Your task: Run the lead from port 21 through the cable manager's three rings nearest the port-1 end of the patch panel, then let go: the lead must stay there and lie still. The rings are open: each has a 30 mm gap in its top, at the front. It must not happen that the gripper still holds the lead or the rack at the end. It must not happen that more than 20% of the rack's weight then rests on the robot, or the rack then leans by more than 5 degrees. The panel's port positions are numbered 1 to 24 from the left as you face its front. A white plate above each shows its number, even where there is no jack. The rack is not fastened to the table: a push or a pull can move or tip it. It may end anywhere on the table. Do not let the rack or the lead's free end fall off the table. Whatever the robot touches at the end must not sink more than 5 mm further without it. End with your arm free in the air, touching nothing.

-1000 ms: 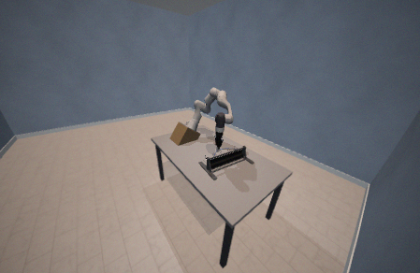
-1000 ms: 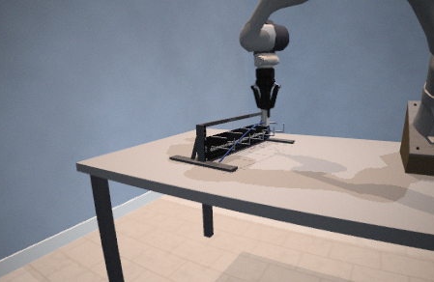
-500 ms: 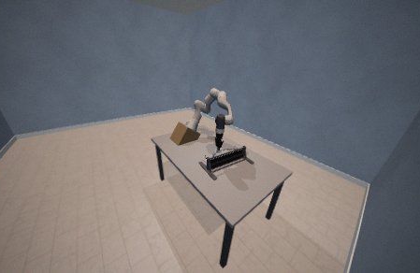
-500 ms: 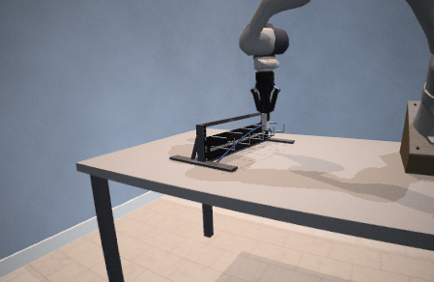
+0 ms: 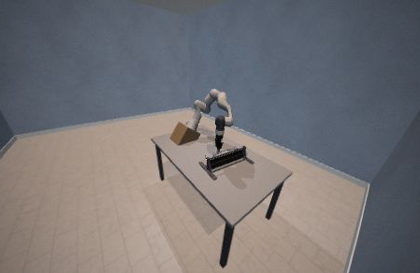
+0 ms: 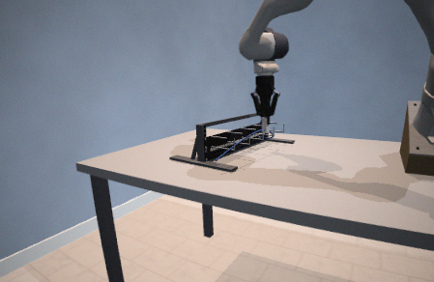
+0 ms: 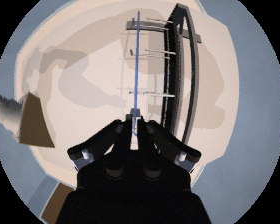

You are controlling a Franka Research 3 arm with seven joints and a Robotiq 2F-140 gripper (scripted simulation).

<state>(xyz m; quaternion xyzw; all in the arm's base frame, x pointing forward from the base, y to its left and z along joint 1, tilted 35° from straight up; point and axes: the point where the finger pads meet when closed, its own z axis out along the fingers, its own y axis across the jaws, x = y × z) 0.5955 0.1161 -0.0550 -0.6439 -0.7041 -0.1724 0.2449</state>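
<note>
The black rack lies 100 mm ahead of my hand, 60 mm to the left of it and 40 mm below it.
</note>
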